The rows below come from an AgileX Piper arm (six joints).
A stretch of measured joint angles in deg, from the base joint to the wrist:
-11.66, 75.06, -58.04, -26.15, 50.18, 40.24
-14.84, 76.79, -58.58, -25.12, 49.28, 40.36
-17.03, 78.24, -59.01, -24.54, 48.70, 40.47
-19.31, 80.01, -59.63, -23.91, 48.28, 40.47
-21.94, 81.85, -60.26, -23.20, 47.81, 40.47
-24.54, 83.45, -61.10, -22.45, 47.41, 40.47
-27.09, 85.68, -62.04, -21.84, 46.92, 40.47
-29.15, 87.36, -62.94, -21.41, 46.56, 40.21
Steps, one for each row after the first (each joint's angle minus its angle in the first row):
-3.18, 1.73, -0.54, 1.03, -0.90, 0.12
-5.37, 3.18, -0.97, 1.61, -1.48, 0.23
-7.65, 4.95, -1.59, 2.24, -1.90, 0.23
-10.28, 6.79, -2.22, 2.95, -2.37, 0.23
-12.88, 8.39, -3.06, 3.70, -2.77, 0.23
-15.43, 10.62, -4.00, 4.31, -3.26, 0.23
-17.49, 12.30, -4.90, 4.74, -3.62, -0.03

